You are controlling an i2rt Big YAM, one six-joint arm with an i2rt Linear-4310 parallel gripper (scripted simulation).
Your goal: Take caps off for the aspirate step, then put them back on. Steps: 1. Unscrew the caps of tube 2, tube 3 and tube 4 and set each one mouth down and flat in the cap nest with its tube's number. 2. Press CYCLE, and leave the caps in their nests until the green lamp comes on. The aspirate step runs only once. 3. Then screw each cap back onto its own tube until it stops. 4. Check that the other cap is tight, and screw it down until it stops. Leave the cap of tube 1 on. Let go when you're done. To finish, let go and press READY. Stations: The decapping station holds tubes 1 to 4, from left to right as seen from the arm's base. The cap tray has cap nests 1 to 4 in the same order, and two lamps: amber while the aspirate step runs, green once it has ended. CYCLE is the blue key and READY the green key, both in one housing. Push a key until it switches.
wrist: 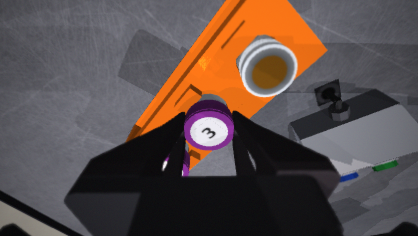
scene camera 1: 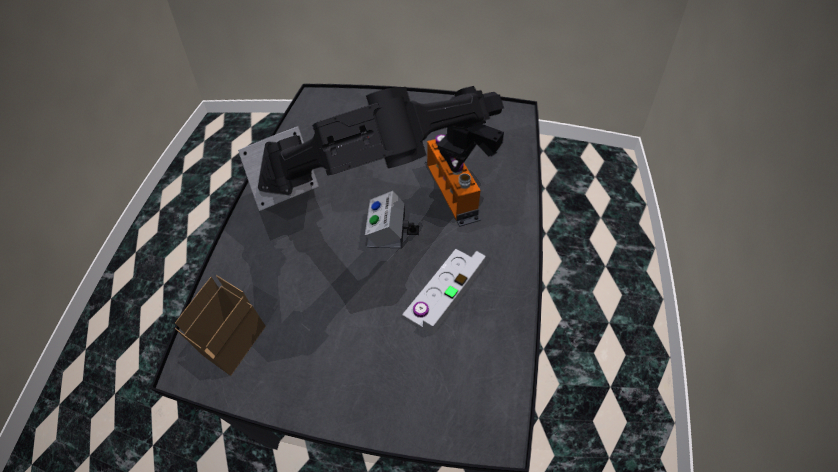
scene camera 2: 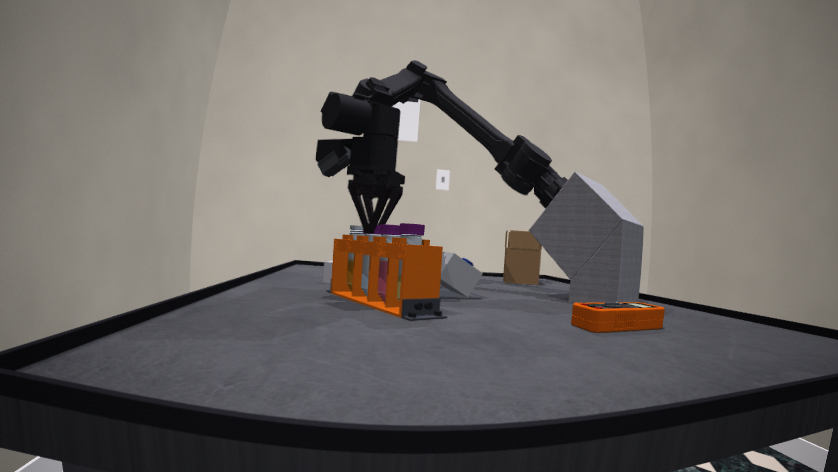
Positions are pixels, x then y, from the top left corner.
brown cardboard box: scene camera 1 230, 343; scene camera 2 522, 259; not seen in the wrist view (out of frame)
